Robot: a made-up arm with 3 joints. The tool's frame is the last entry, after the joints. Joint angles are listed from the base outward.
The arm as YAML. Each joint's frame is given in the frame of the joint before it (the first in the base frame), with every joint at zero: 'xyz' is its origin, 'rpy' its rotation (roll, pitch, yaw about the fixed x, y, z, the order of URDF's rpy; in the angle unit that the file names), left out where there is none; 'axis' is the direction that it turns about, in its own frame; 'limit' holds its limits. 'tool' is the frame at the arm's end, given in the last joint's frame.
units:
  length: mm
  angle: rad
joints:
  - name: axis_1
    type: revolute
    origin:
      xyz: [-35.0, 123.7, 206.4]
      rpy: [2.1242, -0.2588, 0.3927]
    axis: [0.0, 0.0, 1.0]
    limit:
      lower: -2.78
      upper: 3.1
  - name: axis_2
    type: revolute
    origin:
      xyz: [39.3, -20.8, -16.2]
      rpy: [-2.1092, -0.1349, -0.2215]
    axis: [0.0, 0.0, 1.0]
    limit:
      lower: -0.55
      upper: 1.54
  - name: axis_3
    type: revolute
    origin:
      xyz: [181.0, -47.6, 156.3]
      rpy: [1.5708, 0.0, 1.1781]
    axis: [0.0, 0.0, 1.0]
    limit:
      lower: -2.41
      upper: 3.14
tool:
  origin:
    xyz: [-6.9, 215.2, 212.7]
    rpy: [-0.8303, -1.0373, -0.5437]
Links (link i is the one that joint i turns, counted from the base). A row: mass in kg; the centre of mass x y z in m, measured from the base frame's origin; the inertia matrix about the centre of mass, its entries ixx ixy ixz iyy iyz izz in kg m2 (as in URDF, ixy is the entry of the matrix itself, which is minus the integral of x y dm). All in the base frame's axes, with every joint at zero. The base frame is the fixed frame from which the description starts. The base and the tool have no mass.
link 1: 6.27; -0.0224 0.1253 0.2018; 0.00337 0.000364 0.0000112 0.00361 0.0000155 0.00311
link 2: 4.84; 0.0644 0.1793 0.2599; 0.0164 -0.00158 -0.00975 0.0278 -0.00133 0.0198
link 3: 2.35; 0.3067 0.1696 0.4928; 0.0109 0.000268 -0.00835 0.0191 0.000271 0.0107
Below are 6 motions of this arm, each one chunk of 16 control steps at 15 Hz.
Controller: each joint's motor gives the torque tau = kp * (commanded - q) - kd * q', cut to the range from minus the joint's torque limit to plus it. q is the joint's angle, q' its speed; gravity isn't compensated. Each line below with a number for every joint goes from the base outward.
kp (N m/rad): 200 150 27
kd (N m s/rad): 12 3.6 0.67
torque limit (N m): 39 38 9
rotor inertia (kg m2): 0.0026 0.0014 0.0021
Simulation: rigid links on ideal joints. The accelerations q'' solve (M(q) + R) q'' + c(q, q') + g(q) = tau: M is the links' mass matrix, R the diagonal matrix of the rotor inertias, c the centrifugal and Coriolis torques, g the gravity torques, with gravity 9.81 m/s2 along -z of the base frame. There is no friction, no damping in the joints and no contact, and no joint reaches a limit. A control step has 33 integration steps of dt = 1/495 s. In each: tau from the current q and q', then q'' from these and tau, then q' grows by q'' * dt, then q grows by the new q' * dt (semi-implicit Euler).
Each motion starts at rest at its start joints. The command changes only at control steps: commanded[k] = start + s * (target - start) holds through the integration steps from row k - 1 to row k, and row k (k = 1, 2, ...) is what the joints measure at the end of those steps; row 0 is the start. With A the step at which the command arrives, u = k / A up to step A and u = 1 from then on. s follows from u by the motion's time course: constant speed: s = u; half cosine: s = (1 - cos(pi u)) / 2; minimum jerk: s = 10 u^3 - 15 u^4 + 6 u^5; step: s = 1 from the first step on.
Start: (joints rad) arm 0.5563 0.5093 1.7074
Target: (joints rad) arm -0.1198 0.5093 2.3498
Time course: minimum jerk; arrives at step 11
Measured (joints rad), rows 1 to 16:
1: 0.5362 0.4913 1.7627
2: 0.5014 0.4869 1.8348
3: 0.4504 0.4982 1.8738
4: 0.3764 0.4983 1.9426
5: 0.2764 0.4941 2.0477
6: 0.1588 0.5009 2.1667
7: 0.0387 0.5133 2.2868
8: -0.0660 0.5231 2.3848
9: -0.1407 0.5274 2.4398
10: -0.1798 0.5249 2.4513
11: -0.1898 0.5176 2.4337
12: -0.1860 0.5087 2.4099
13: -0.1810 0.5039 2.3982
14: -0.1797 0.5055 2.4015
15: -0.1815 0.5095 2.4109
16: -0.1838 0.5119 2.4167

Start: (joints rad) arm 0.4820 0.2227 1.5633
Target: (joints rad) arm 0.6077 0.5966 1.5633
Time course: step
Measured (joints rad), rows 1 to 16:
1: 0.5778 0.4883 1.6477
2: 0.5544 0.6915 1.5911
3: 0.5327 0.6593 1.6999
4: 0.5383 0.5732 1.7329
5: 0.5634 0.5635 1.6477
6: 0.5790 0.5821 1.6051
7: 0.5760 0.5887 1.6363
8: 0.5664 0.5888 1.6715
9: 0.5612 0.5914 1.6738
10: 0.5619 0.5918 1.6617
11: 0.5648 0.5884 1.6549
12: 0.5668 0.5861 1.6543
13: 0.5670 0.5869 1.6558
14: 0.5661 0.5886 1.6578
15: 0.5653 0.5891 1.6591
16: 0.5651 0.5888 1.6591

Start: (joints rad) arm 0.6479 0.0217 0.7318
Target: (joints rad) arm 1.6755 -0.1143 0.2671
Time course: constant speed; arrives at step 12
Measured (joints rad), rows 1 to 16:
1: 0.6754 0.0103 0.7603
2: 0.7498 -0.0215 0.7597
3: 0.8528 -0.0535 0.7075
4: 0.9565 -0.0737 0.6579
5: 1.0507 -0.0872 0.6231
6: 1.1405 -0.0995 0.5862
7: 1.2306 -0.1123 0.5443
8: 1.3218 -0.1264 0.5041
9: 1.4136 -0.1415 0.4676
10: 1.5056 -0.1567 0.4319
11: 1.5973 -0.1710 0.3951
12: 1.6882 -0.1841 0.3571
13: 1.7342 -0.2011 0.3803
14: 1.7446 -0.2046 0.4078
15: 1.7410 -0.1933 0.3876
16: 1.7316 -0.1781 0.3575

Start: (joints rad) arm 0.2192 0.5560 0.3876
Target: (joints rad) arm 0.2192 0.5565 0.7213
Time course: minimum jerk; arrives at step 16
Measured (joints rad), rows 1 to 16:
1: 0.1932 0.5539 0.4304
2: 0.1654 0.5541 0.4769
3: 0.1570 0.5559 0.4815
4: 0.1591 0.5587 0.4806
5: 0.1616 0.5590 0.5031
6: 0.1625 0.5561 0.5462
7: 0.1628 0.5531 0.5946
8: 0.1630 0.5526 0.6385
9: 0.1628 0.5538 0.6776
10: 0.1623 0.5549 0.7148
11: 0.1620 0.5547 0.7498
12: 0.1619 0.5540 0.7790
13: 0.1620 0.5537 0.7990
14: 0.1621 0.5541 0.8093
15: 0.1621 0.5547 0.8122
16: 0.1622 0.5552 0.8114

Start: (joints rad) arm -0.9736 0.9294 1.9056
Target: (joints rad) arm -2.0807 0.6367 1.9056
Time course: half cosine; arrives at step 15
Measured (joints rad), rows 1 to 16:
1: -1.0027 0.8978 1.9231
2: -1.0418 0.8767 1.9463
3: -1.0923 0.8721 1.9371
4: -1.1593 0.8520 1.9319
5: -1.2423 0.8203 1.9277
6: -1.3380 0.7897 1.9202
7: -1.4432 0.7603 1.9153
8: -1.5537 0.7300 1.9132
9: -1.6635 0.6998 1.9096
10: -1.7672 0.6714 1.9037
11: -1.8606 0.6462 1.8974
12: -1.9400 0.6256 1.8923
13: -2.0023 0.6106 1.8884
14: -2.0446 0.6015 1.8852
15: -2.0650 0.5987 1.8825
16: -2.0692 0.5982 1.8753

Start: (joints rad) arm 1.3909 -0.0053 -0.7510
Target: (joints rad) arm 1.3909 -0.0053 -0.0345
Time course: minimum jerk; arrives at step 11
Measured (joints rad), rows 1 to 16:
1: 1.3946 -0.0322 -0.7448
2: 1.4063 -0.0523 -0.6708
3: 1.4196 -0.0578 -0.5794
4: 1.4245 -0.0577 -0.4827
5: 1.4234 -0.0545 -0.3727
6: 1.4213 -0.0535 -0.2507
7: 1.4218 -0.0571 -0.1269
8: 1.4252 -0.0633 -0.0203
9: 1.4294 -0.0683 0.0506
10: 1.4318 -0.0690 0.0784
11: 1.4310 -0.0651 0.0733
12: 1.4275 -0.0590 0.0594
13: 1.4236 -0.0551 0.0515
14: 1.4219 -0.0552 0.0521
15: 1.4226 -0.0576 0.0573
16: 1.4244 -0.0598 0.0620

